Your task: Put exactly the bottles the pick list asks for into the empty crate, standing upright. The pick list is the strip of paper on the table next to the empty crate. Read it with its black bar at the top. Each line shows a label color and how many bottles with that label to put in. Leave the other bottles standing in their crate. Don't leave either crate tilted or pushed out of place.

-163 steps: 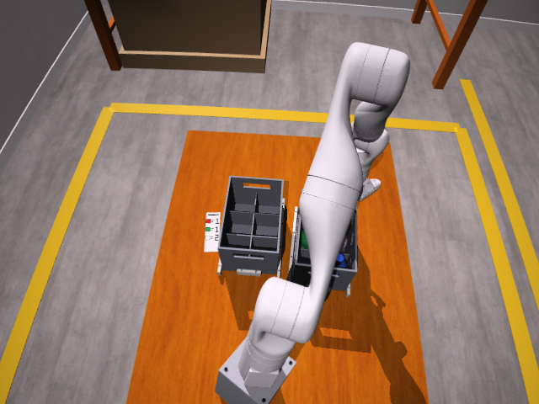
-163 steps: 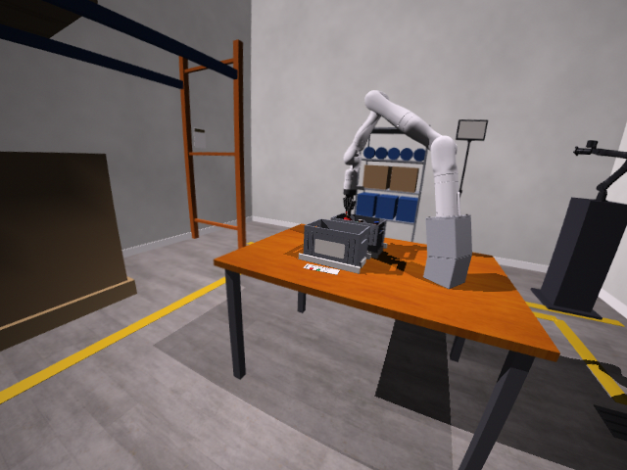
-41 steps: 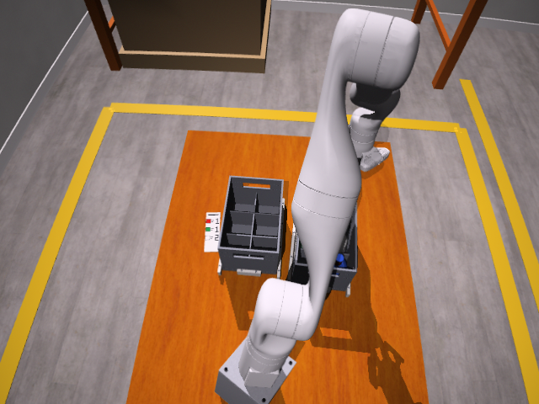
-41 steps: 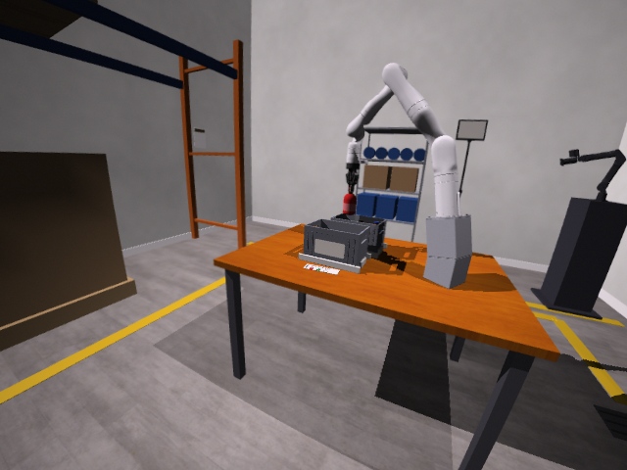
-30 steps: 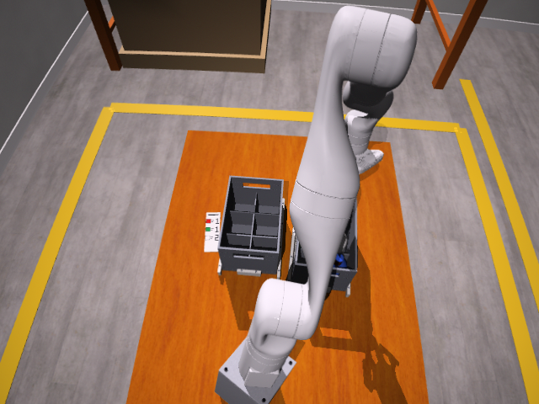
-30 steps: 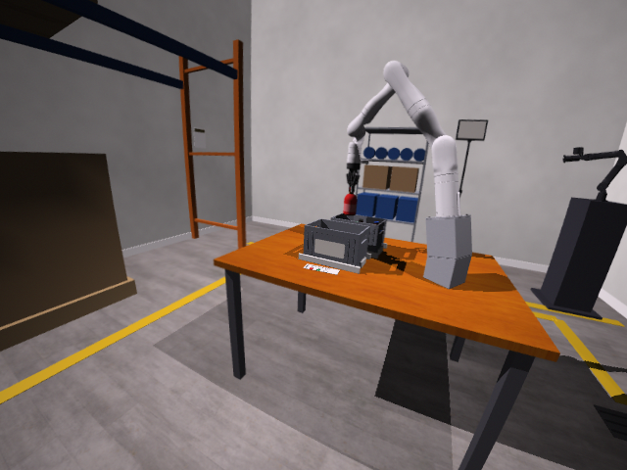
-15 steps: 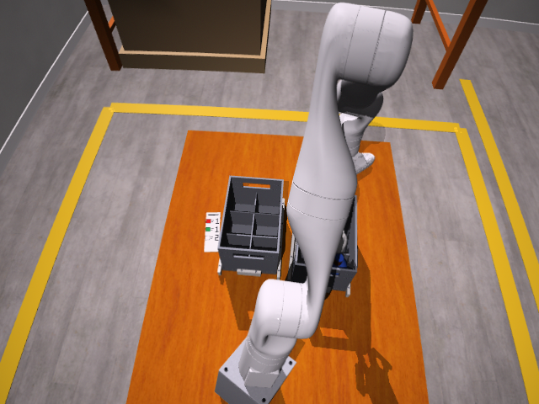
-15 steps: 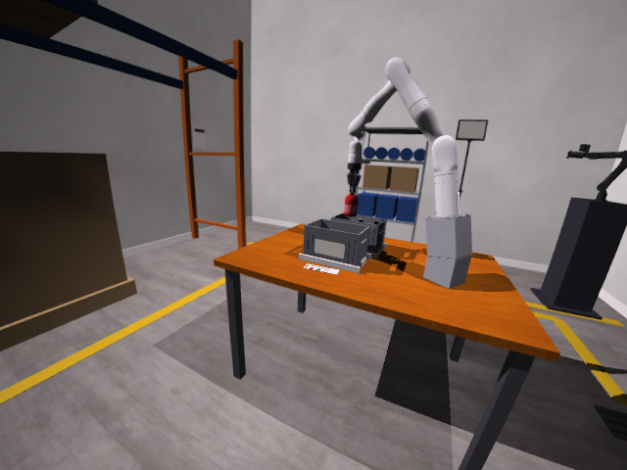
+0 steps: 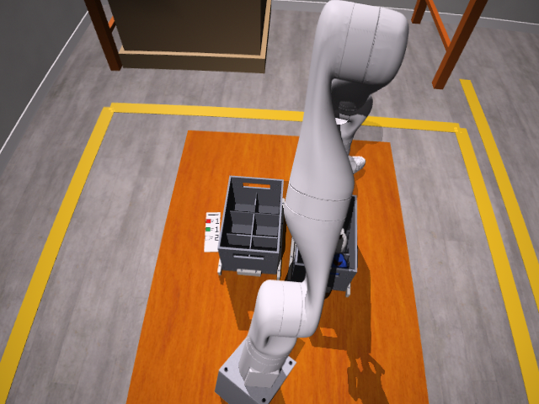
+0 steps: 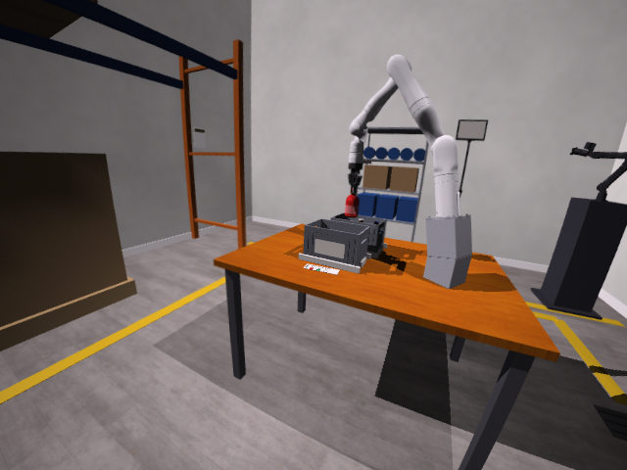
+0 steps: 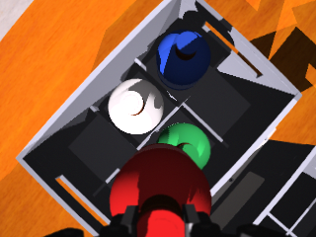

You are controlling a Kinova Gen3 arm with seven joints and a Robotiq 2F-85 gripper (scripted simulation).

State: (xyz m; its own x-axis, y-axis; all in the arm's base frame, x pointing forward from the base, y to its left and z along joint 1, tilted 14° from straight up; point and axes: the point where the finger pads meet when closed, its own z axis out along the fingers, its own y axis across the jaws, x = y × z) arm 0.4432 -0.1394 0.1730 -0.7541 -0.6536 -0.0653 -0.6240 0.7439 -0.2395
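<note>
My gripper is now 70 mm above the red bottle. The rest, counted from my hand: pick list: 20 mm ahead, 350 mm to the left, 330 mm below; then blue bottle: 130 mm behind, 70 mm to the right, 250 mm below; then green bottle: 30 mm behind, 10 mm to the left, 250 mm below.
</note>
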